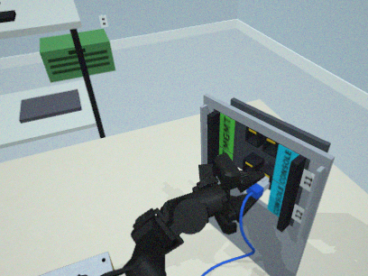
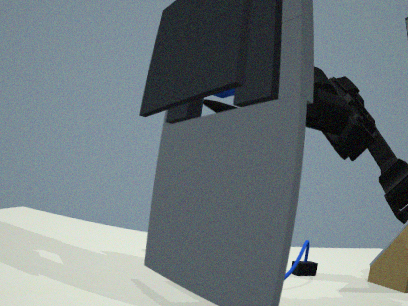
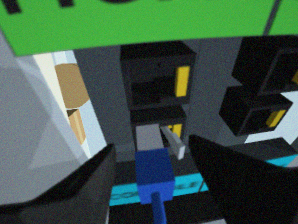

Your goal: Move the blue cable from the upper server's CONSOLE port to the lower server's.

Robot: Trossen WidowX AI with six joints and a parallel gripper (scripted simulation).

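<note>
Now: gripper tip 1 cm below the blue plug. The rest, counted from my gripper tip: small black block: 22 cm behind, 16 cm to the right, 25 cm below.
</note>
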